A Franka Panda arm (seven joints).
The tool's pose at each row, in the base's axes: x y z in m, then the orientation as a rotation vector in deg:
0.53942 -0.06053 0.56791 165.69 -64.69 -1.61
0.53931 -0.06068 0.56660 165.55 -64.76 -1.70
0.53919 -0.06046 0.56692 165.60 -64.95 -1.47
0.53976 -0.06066 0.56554 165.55 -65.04 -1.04
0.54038 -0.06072 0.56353 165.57 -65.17 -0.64
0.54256 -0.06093 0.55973 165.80 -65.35 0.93
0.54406 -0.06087 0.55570 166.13 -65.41 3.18
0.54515 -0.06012 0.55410 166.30 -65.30 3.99
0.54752 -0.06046 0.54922 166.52 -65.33 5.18
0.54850 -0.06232 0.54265 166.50 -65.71 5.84
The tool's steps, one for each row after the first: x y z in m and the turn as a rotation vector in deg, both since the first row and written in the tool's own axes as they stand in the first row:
0.00003 0.00013 0.00132 -0.12 -0.02 0.07
-0.00021 0.00006 0.00099 0.04 0.08 0.18
0.00035 -0.00023 0.00236 0.13 0.34 0.25
0.00085 -0.00069 0.00435 0.28 0.55 0.33
0.00261 -0.00217 0.00809 0.91 1.39 0.40
0.00368 -0.00339 0.01207 1.77 2.61 0.38
0.00398 -0.00475 0.01361 2.08 3.04 0.28
0.00597 -0.00630 0.01843 2.58 3.66 0.26
0.00798 -0.00587 0.02501 2.87 4.00 0.50

